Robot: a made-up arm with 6 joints. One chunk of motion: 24 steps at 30 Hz.
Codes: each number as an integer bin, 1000 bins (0 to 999) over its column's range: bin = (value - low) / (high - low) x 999, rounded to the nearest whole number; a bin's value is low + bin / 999 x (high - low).
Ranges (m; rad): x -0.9..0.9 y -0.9..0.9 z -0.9..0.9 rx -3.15..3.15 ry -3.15..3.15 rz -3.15..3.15
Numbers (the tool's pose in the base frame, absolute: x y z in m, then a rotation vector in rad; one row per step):
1: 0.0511 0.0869 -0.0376 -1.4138 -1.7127 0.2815
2: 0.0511 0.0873 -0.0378 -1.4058 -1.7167 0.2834
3: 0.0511 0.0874 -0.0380 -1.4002 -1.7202 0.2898
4: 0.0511 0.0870 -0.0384 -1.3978 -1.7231 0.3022
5: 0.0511 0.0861 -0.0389 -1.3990 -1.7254 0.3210
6: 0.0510 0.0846 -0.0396 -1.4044 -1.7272 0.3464
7: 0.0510 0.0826 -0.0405 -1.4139 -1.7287 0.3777
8: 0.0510 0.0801 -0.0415 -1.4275 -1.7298 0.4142
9: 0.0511 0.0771 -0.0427 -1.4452 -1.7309 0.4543
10: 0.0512 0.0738 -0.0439 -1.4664 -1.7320 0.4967
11: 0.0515 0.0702 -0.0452 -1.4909 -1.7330 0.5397
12: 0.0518 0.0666 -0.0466 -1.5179 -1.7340 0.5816
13: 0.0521 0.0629 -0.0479 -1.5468 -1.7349 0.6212
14: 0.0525 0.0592 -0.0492 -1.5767 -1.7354 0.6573
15: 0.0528 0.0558 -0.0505 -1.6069 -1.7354 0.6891
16: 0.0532 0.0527 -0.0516 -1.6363 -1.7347 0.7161
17: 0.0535 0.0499 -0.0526 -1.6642 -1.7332 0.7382
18: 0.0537 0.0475 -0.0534 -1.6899 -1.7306 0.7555
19: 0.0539 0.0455 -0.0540 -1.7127 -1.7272 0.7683
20: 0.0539 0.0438 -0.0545 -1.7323 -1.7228 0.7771
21: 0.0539 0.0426 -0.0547 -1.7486 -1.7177 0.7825
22: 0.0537 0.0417 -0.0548 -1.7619 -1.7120 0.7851
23: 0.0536 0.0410 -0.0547 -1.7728 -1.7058 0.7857
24: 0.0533 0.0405 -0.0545 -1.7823 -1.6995 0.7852
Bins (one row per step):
1: 528 548 479 275 228 544
2: 528 548 479 277 227 544
3: 528 548 478 277 227 545
4: 528 548 478 278 226 547
5: 528 547 478 278 226 550
6: 528 546 478 277 226 554
7: 528 545 477 275 225 559
8: 528 544 476 273 225 565
9: 528 542 476 270 225 572
10: 528 540 475 267 225 578
11: 528 538 474 263 225 585
12: 528 536 474 259 225 592
13: 528 534 473 254 224 598
14: 529 532 472 249 224 604
15: 529 530 471 245 224 609
16: 529 529 471 240 224 613
17: 529 527 470 236 225 617
18: 529 526 470 232 225 619
19: 529 525 470 228 226 621
20: 529 524 469 225 226 623
21: 529 523 469 222 227 624
22: 529 523 469 220 228 624
23: 529 522 469 218 229 624
24: 529 522 469 217 230 624

